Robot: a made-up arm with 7 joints. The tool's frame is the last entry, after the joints. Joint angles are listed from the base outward. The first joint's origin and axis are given. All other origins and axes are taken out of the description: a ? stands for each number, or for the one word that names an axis. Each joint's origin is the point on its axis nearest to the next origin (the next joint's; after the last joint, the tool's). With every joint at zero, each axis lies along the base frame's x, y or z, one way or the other. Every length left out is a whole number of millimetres.
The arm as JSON. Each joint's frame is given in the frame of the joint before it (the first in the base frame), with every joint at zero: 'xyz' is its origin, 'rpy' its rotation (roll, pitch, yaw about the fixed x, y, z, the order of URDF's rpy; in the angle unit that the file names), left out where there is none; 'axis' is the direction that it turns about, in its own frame. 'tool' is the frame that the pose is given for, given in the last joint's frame.
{
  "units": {
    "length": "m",
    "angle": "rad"
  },
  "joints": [
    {
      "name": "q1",
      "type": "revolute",
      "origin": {
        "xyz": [
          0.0,
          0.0,
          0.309
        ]
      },
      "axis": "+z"
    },
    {
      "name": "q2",
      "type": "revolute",
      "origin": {
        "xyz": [
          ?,
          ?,
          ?
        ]
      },
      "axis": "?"
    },
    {
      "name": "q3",
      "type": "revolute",
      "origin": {
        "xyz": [
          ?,
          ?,
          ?
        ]
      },
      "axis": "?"
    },
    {
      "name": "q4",
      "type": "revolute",
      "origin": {
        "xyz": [
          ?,
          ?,
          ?
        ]
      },
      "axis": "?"
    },
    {
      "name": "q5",
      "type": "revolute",
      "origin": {
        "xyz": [
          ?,
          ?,
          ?
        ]
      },
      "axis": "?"
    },
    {
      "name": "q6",
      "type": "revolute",
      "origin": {
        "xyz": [
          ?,
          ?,
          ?
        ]
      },
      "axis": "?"
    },
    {
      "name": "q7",
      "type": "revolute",
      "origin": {
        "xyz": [
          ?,
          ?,
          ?
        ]
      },
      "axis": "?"
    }
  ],
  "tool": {
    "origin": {
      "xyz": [
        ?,
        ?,
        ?
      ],
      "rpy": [
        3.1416,
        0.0,
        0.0
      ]
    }
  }
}
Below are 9 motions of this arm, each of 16 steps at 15 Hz.
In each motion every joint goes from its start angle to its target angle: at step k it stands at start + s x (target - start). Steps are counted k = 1, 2, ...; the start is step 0. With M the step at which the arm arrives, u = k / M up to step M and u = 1 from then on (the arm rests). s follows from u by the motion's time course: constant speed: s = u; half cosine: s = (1 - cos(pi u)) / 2; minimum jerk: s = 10 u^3 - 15 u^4 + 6 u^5.
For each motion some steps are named. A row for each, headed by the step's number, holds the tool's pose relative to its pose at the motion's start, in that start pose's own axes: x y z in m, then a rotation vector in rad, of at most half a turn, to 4 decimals.
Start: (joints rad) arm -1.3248 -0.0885 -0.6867 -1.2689 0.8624 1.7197 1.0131
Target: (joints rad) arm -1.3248 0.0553 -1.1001 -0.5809 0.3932 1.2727 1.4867
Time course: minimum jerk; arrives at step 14
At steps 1, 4, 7, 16:
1: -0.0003 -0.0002 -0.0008 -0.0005 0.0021 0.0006
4: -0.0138 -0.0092 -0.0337 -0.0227 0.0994 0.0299
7: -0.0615 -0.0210 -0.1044 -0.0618 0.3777 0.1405
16: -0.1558 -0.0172 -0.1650 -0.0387 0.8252 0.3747

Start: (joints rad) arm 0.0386 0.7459 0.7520 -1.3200 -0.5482 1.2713 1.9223
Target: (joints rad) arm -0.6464 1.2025 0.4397 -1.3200 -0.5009 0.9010 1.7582
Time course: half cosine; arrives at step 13
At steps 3, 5, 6, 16:
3: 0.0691 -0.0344 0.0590 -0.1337 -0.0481 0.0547
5: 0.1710 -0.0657 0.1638 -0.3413 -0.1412 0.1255
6: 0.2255 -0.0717 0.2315 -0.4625 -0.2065 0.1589
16: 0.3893 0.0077 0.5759 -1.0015 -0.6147 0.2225

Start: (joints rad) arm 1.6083 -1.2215 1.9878 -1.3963 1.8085 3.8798 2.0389
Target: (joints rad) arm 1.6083 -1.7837 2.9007 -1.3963 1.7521 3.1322 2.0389
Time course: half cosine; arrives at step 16
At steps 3, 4, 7, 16:
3: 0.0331 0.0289 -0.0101 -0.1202 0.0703 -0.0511
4: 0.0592 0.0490 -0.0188 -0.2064 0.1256 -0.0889
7: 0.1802 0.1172 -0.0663 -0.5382 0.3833 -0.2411
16: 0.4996 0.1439 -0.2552 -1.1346 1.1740 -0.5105

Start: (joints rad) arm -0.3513 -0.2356 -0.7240 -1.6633 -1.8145 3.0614 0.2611
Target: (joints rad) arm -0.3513 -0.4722 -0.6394 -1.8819 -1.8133 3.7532 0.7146
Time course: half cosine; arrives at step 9
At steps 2, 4, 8, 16:
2: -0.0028 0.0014 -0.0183 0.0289 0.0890 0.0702
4: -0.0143 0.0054 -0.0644 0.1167 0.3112 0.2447
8: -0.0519 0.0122 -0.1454 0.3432 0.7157 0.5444
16: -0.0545 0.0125 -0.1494 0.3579 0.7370 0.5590

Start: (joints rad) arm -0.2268 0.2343 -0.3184 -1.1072 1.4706 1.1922 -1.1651
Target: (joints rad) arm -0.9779 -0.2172 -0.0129 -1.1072 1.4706 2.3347 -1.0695
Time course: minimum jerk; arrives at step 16
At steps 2, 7, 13, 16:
2: 0.0017 -0.0051 -0.0078 -0.0252 0.0102 -0.0038
7: 0.0309 -0.1567 -0.1530 -0.5932 0.2446 -0.1005
13: 0.0494 -0.4461 -0.2009 -1.4061 0.6087 -0.3304
16: 0.0501 -0.4691 -0.1942 -1.4707 0.6398 -0.3572

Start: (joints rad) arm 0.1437 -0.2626 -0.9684 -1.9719 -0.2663 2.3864 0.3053
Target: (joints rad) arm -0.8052 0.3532 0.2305 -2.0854 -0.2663 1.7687 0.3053
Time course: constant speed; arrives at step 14
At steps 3, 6, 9, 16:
3: -0.0205 -0.0702 0.0556 -0.1435 -0.1760 -0.1107
6: -0.0533 -0.1175 0.1408 -0.2740 -0.3991 -0.2003
9: -0.1009 -0.1409 0.2363 -0.3730 -0.6569 -0.2722
16: -0.2073 -0.1485 0.3680 -0.4285 -1.1187 -0.3749

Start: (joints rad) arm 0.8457 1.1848 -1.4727 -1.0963 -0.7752 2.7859 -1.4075
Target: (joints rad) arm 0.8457 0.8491 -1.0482 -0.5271 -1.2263 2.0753 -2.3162
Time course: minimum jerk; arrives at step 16
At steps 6, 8, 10, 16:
6: -0.0605 0.0320 -0.0264 0.0401 -0.0779 -0.1957
8: -0.1245 0.0455 -0.0518 0.1043 -0.1454 -0.3241
10: -0.1997 0.0440 -0.0797 0.2000 -0.1999 -0.4210
16: -0.3019 0.0169 -0.1161 0.3535 -0.2247 -0.4949

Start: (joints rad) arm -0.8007 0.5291 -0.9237 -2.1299 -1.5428 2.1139 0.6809
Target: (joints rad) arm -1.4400 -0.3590 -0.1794 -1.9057 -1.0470 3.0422 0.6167
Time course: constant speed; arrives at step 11
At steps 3, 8, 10, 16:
3: -0.0063 0.1183 -0.0435 0.3704 0.2366 0.3007
8: -0.1551 0.3681 -0.0888 0.6569 0.7722 0.9024
10: -0.2619 0.4449 -0.1137 0.6334 1.0367 1.1277
16: -0.3211 0.4724 -0.1311 0.5909 1.1782 1.2260

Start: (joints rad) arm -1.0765 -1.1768 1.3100 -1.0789 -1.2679 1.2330 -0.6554
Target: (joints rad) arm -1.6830 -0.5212 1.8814 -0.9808 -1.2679 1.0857 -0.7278
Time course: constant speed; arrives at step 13
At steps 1, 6, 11, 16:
1: 0.0367 -0.0112 0.0167 0.0357 0.0002 -0.0632
6: 0.1863 -0.0754 0.1245 0.2543 -0.0107 -0.3357
11: 0.2766 -0.1406 0.2664 0.5260 -0.0389 -0.5209
16: 0.2953 -0.1640 0.3306 0.6444 -0.0542 -0.5664

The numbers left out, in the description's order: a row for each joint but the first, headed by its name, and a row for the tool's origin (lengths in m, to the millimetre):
q2: xyz 0.0 0.0 0.0, axis +y
q3: xyz 0.0 0.0 0.326, axis +z
q4: xyz 0.067 0.0 0.0, axis -y
q5: xyz -0.079 0.0 0.367, axis +z
q6: xyz 0.0 0.0 0.0, axis -y
q7: xyz 0.128 0.0 0.0, axis -z
tool: xyz 0.0 0.0 0.0

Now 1 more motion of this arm.
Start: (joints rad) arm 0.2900 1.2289 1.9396 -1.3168 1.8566 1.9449 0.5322
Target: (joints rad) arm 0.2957 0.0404 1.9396 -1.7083 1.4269 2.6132 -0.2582
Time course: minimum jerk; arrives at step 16
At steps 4, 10, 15, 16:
4: 0.0302 0.0481 0.0353 -0.1266 0.1419 -0.0615
10: 0.1739 0.3448 0.0879 -1.1497 0.7088 -0.6335
15: 0.2114 0.4558 0.0485 -1.7164 0.7373 -0.9301
16: 0.2116 0.4566 0.0481 -1.7213 0.7368 -0.9325

